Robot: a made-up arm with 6 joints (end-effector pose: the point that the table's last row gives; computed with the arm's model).
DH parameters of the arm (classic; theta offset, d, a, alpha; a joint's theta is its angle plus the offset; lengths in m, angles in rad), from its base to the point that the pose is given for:
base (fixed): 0.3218 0 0.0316 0
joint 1: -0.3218 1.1 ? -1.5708
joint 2: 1.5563 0 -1.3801 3.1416
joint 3: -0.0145 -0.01 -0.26 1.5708
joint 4: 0 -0.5 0.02 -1.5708
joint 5: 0 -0.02 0 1.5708
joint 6: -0.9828 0 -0.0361 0
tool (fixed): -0.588 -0.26 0 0
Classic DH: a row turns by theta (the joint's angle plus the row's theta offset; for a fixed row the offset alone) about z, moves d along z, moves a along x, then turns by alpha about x.
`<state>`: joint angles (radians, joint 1 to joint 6).
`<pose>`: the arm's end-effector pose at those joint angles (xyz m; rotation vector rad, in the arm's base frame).
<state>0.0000 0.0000 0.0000 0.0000 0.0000 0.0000</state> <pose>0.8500 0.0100 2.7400 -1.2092 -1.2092 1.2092</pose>
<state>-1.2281 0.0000 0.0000 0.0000 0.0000 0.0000</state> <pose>0.3055 -0.7623 2.7400 -1.5540 -0.2689 0.2689</pose>
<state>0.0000 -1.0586 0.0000 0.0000 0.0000 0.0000</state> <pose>-0.9569 0.0100 2.5488 -1.9339 -1.9339 0.5064</pose>
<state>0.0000 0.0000 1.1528 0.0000 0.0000 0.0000</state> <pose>0.1608 0.0100 3.2801 -1.9909 -1.9909 0.4223</pose>
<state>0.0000 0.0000 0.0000 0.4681 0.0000 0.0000</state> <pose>0.8500 0.0110 2.7445 -1.5451 -0.9501 1.5451</pose>
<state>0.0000 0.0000 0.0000 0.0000 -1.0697 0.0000</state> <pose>0.7324 0.0100 2.5015 -0.3928 -0.3928 1.5349</pose>
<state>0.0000 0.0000 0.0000 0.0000 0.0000 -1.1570</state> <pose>0.8500 0.0096 2.7005 -0.3246 -1.5463 0.3246</pose>
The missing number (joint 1, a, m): 0.08
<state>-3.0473 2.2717 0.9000 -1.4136 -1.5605 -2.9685</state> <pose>-1.4343 -0.4238 -0.1912 -1.5470 0.0956 0.4898</pose>
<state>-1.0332 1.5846 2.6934 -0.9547 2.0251 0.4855</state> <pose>0.5561 -1.1681 1.5892 1.6363 0.4285 1.7910</pose>
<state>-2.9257 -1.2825 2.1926 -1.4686 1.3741 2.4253</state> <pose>1.5984 0.5781 0.9735 1.3889 -0.3414 0.4998</pose>
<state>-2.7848 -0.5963 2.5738 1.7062 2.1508 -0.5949</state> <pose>1.0977 0.1860 1.9712 -1.1258 -1.7374 -1.7088</pose>
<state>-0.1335 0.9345 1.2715 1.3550 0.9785 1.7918</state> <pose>1.7264 0.0088 2.3878 1.6733 -0.9712 -0.1755</pose>
